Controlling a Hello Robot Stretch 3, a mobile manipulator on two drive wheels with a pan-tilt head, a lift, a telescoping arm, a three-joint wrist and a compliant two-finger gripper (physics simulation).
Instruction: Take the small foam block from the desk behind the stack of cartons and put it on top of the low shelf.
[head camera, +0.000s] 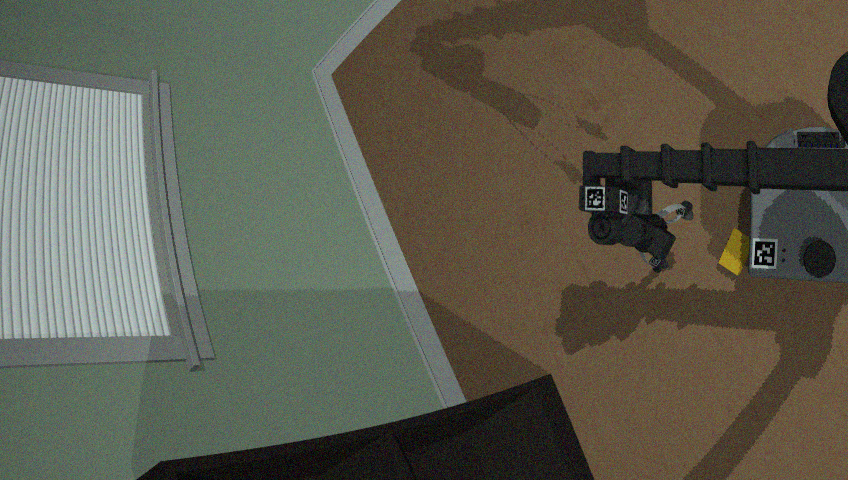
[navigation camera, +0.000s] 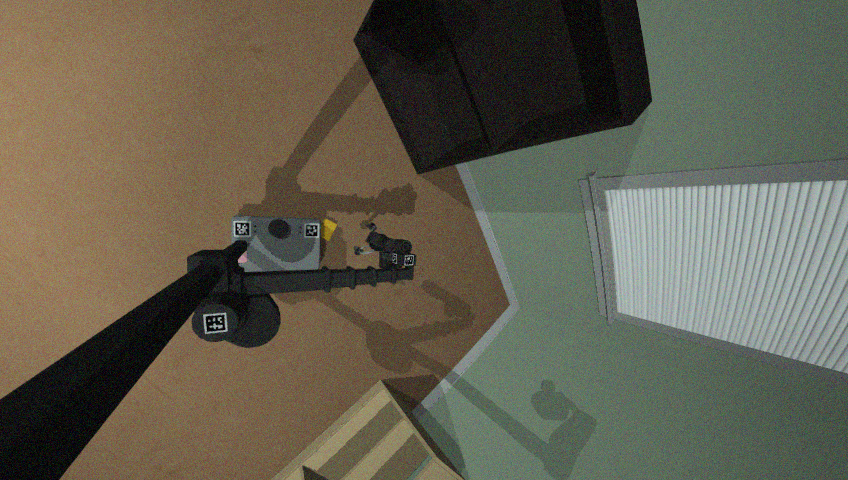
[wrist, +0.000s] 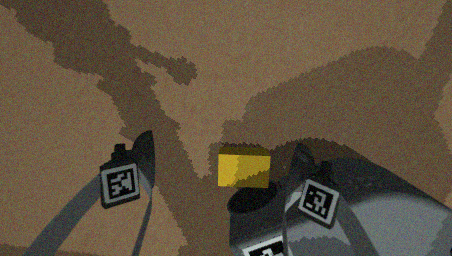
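Where they show: gripper, fingertip midpoint: (navigation camera: 363, 238); robot's base, origin of the base link: (head camera: 817, 257) (navigation camera: 278, 227).
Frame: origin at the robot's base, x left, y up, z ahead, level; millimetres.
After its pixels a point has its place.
A small yellow block (head camera: 733, 252) {x -223, y 45, z -1 mm} (navigation camera: 328, 229) {x -222, y 45, z 0 mm} (wrist: 244, 171) lies on the brown floor right beside the robot's grey base; whether they touch I cannot tell. My gripper (head camera: 671, 237) {x -325, y 265, z -23 mm} (navigation camera: 365, 238) {x -325, y 265, z -23 mm} (wrist: 223, 155) {x -325, y 265, z -23 mm} is open and empty. It hangs low at the end of the extended arm, pointing back toward the base, a short way from the block. In the wrist view the block shows between the two fingers, nearer the right one, and beyond them. I cannot make out the desk or the stack of cartons.
A large black piece of furniture (head camera: 493, 434) {x -829, y 100, z 521 mm} (navigation camera: 517, 71) {x -805, y 637, z 709 mm} stands near the wall. A pale wooden unit (navigation camera: 383, 397) {x -529, y 79, z -993 mm} stands at the navigation view's bottom; whether it is the low shelf I cannot tell. A grey skirting board (head camera: 368, 220) {x -1357, y 89, z -39 mm} (navigation camera: 496, 255) {x -1436, y 53, z -158 mm} edges the green wall. The base (head camera: 791, 208) {x -69, y 160, z -95 mm} (navigation camera: 297, 255) {x -74, y 160, z -107 mm} borders the block.
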